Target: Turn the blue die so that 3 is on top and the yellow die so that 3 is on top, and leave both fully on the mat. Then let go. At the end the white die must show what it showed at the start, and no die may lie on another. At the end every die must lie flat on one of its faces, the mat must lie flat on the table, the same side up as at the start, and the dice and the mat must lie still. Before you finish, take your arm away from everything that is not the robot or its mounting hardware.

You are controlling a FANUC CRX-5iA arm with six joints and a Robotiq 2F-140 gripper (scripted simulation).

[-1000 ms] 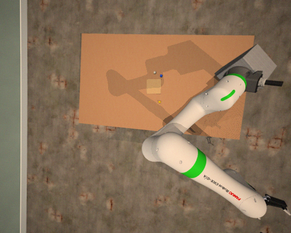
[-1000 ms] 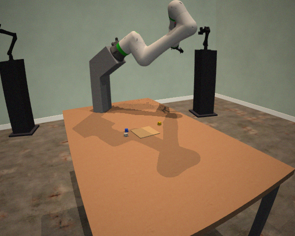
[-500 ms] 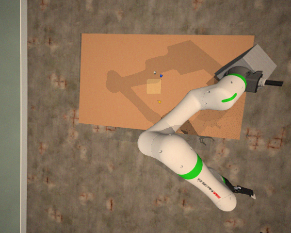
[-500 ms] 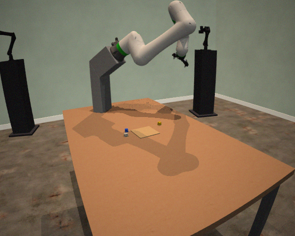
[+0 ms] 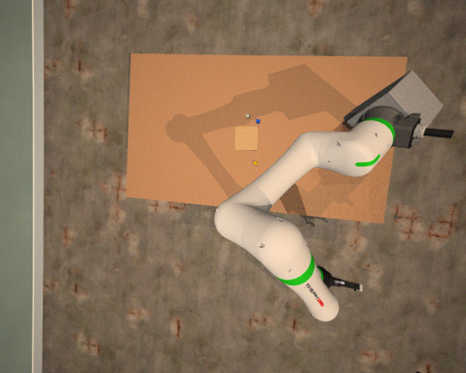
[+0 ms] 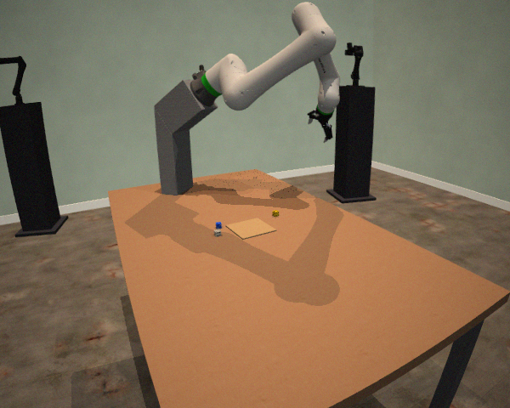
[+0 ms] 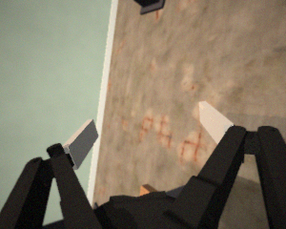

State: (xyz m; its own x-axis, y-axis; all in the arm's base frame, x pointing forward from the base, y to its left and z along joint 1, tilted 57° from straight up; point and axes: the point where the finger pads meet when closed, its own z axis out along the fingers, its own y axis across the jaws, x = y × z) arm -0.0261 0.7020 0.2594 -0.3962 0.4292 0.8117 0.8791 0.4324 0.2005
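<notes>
My gripper is now 750 mm short of the white die, 680 mm to the left of it and 240 mm above it. From my hand the other things lie so: blue die 680 mm ahead, 660 mm to the right, 240 mm below; then yellow die 610 mm ahead, 420 mm to the right, 240 mm below; then tan mat 720 mm ahead, 550 mm to the right, 250 mm below.
</notes>
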